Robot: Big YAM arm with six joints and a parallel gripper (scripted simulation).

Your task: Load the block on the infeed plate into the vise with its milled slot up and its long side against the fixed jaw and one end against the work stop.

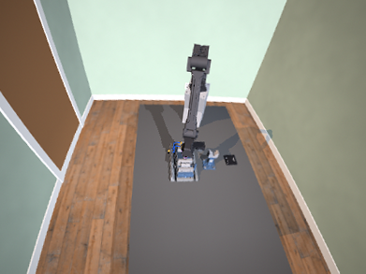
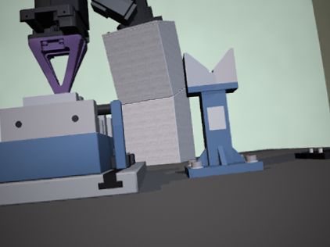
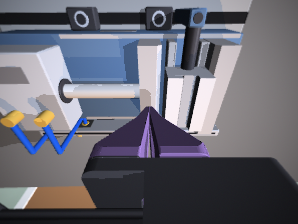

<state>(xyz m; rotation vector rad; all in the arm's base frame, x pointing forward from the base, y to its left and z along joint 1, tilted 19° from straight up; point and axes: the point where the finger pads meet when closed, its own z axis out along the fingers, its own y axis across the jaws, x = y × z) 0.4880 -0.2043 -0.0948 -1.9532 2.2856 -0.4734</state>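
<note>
Right now my hand is 40 mm short of the part, 20 mm above it and 10 mm to the left of it. Also, from my hand: dark work stop rod (40 mm to the left, 40 mm ahead, 30 mm below); moving jaw (50 mm below); air cylinder rod (50 mm below, 50 mm behind, 10 mm to the left).
</note>
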